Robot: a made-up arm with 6 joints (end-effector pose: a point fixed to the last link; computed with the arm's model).
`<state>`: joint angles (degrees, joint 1 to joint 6).
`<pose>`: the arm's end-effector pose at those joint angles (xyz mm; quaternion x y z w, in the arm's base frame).
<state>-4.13 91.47 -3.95 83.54 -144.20 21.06</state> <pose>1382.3 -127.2 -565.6 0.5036 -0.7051 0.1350 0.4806</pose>
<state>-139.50 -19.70 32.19 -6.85 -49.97 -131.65</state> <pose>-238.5 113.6 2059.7 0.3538 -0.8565 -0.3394 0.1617</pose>
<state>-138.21 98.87 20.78 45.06 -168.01 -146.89</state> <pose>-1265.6 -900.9 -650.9 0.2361 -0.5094 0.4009 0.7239</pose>
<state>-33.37 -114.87 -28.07 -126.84 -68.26 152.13</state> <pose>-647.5 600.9 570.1 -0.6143 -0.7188 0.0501 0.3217</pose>
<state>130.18 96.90 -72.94 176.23 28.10 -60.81</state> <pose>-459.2 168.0 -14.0 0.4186 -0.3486 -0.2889 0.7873</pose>
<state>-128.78 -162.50 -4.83 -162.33 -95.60 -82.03</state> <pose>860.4 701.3 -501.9 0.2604 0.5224 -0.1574 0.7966</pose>
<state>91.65 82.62 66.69 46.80 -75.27 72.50</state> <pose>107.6 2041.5 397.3 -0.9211 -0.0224 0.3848 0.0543</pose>
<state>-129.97 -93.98 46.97 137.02 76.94 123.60</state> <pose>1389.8 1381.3 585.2 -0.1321 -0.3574 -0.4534 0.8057</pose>
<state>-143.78 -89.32 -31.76 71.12 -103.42 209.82</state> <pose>748.7 645.8 1109.1 0.2319 0.8116 0.4126 0.3426</pose>
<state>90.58 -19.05 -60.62 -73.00 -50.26 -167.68</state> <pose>70.5 50.0 739.3 0.3601 0.5155 -0.7769 0.0319</pose>
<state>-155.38 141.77 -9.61 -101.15 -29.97 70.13</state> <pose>78.0 -15.9 -847.3 -0.9528 0.1131 0.2459 0.1373</pose>
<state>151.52 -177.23 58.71 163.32 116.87 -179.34</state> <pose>287.0 -420.5 -1638.4 0.7903 -0.3529 0.4864 0.1191</pose>
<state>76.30 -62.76 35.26 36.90 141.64 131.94</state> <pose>-129.8 -1352.9 1629.0 0.5182 -0.1557 -0.8379 0.0726</pose>
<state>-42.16 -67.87 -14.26 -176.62 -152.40 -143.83</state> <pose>-314.6 612.1 1392.4 0.2874 0.8889 0.1832 0.3062</pose>
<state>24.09 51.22 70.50 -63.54 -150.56 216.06</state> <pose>1675.4 630.5 1118.4 0.1861 0.7947 -0.5481 0.1826</pose>
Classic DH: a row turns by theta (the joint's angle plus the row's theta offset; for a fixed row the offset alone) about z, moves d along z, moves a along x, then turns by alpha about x. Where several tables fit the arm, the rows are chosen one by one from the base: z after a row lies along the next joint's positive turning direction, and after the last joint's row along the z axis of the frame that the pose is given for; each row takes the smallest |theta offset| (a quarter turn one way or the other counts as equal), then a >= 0, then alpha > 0; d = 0 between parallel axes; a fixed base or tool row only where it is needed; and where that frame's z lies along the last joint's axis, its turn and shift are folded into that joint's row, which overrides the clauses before.
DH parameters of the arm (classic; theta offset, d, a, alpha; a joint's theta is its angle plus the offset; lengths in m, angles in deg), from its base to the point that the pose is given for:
joint 1: 0 0.291 0 -90
joint 2: -90 0 1.224 180
joint 3: 0 0 0 -90
joint 4: 0 -0.806 0 90
joint 5: 0 0.243 0 -90
joint 6: 90 0 0 90
tool (fixed): -90 0 0 0

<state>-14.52 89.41 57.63 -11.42 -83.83 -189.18</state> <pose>1763.9 -702.9 -161.8 -0.5141 0.0896 0.8195 0.2370</pose>
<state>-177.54 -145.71 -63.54 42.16 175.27 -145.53</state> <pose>732.9 211.8 100.4 0.0201 0.6313 -0.0467 0.7739</pose>
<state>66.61 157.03 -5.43 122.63 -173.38 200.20</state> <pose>-211.2 -158.3 -1274.0 -0.4787 -0.3918 0.3320 0.7121</pose>
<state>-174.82 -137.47 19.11 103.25 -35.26 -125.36</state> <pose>1659.3 94.5 -507.7 -0.9263 -0.3496 -0.0621 0.1259</pose>
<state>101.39 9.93 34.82 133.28 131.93 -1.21</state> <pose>-334.7 817.8 1996.4 0.0507 0.6628 -0.5363 0.5202</pose>
